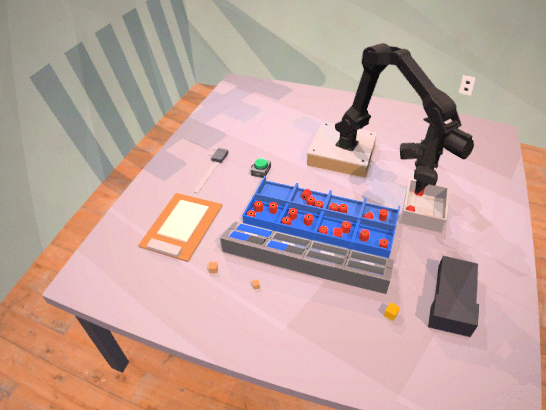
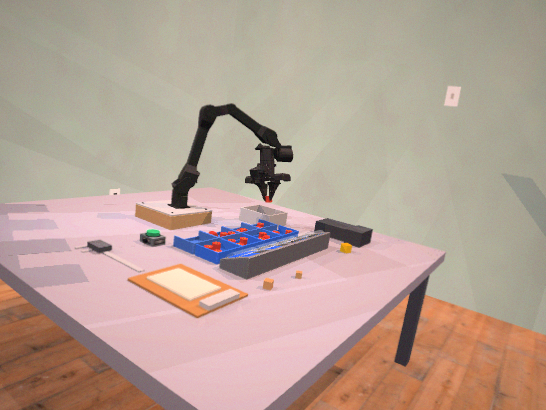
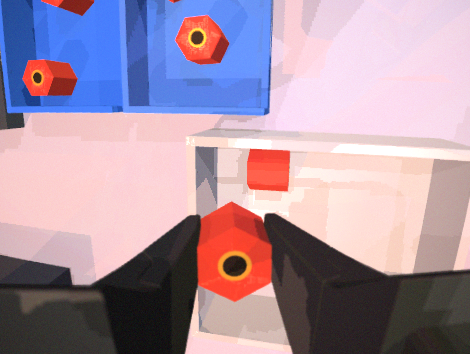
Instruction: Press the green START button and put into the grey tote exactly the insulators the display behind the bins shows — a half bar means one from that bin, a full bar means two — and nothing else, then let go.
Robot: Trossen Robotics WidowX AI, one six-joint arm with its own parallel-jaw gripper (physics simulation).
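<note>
My gripper (image 1: 420, 188) (image 2: 268, 197) (image 3: 232, 225) is shut on a red insulator (image 3: 234, 245), held above the left part of the grey tote (image 1: 425, 223) (image 2: 248, 215) (image 3: 320, 143). Another red insulator (image 1: 410, 208) (image 3: 268, 170) lies on its side in the tote. The blue bins (image 1: 276, 190) (image 2: 200, 246) form two rows of four; red insulators stand or lie in several, and the back-left bin is empty. The display (image 1: 305, 265) (image 2: 282, 260) shows a full bar above a half bar in its left window and a lower half bar in the second. The green START button (image 1: 261, 163) (image 2: 153, 233) is left of the arm's base.
A black block (image 1: 454, 295) (image 2: 343, 232) lies right of the display. A yellow cube (image 1: 391, 311) (image 2: 346, 248) and two small orange cubes (image 1: 213, 267) (image 1: 256, 284) lie in front. An orange clipboard (image 1: 150, 240) (image 2: 150, 282) and a dark plug (image 1: 219, 155) (image 2: 99, 245) lie at the left.
</note>
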